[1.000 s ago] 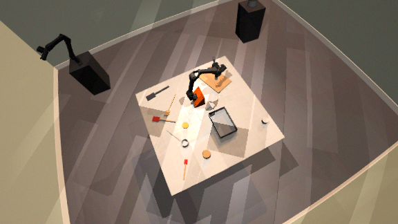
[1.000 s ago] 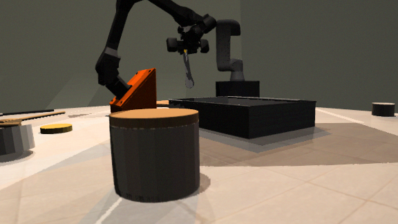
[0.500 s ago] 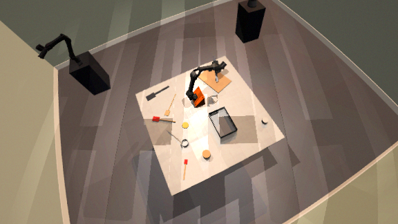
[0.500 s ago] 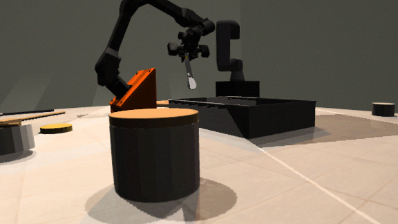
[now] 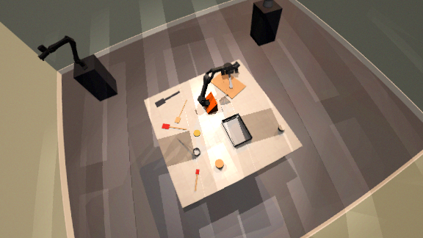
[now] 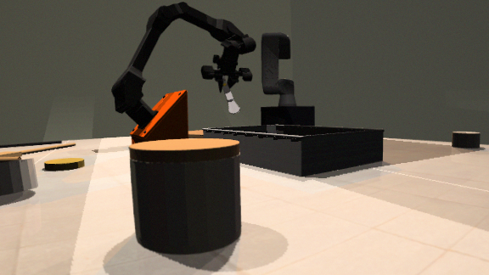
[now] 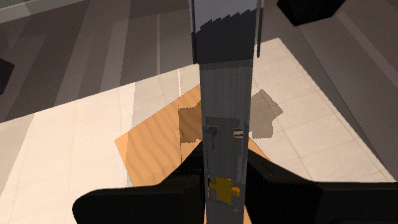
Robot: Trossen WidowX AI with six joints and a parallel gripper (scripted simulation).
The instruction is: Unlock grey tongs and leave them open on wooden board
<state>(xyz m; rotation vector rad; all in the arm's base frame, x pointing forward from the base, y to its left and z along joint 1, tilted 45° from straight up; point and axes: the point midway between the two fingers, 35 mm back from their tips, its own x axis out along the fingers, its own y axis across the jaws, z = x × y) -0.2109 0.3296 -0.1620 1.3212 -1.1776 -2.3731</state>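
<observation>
Now: the yellow lock piece 30 mm ahead of my gripper tip, 10 mm to the right of it and 30 mm above it. The rest, counted from my gripper tip: wooden board: 40 mm ahead, 30 mm to the right, 160 mm below; roasting tin: 620 mm ahead, 190 mm to the right, 140 mm below; yellow disc: 480 mm ahead, 570 mm to the right, 160 mm below.
</observation>
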